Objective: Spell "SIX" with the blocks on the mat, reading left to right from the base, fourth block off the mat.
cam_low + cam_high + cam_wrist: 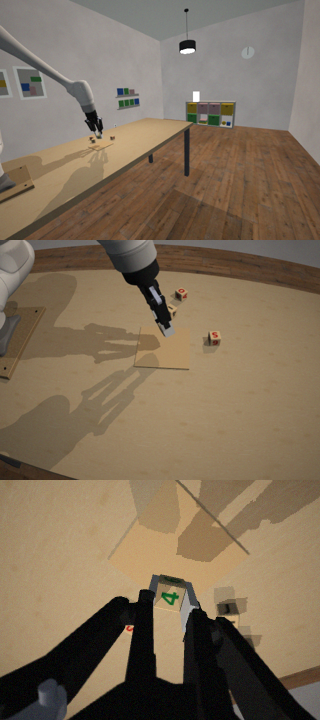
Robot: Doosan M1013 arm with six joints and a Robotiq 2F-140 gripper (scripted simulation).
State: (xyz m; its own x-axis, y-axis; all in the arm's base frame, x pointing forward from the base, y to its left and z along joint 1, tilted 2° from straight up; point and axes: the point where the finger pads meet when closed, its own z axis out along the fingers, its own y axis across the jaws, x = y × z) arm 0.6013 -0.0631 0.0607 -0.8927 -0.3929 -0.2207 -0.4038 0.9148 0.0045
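Now: the tan mat 90 mm below my hand. From my hand the other things lie so: I block (120 mm to the left, 80 mm below, 20 mm ahead); then S block (140 mm ahead, 80 mm below, 10 mm to the left); then letter block (20 mm below).
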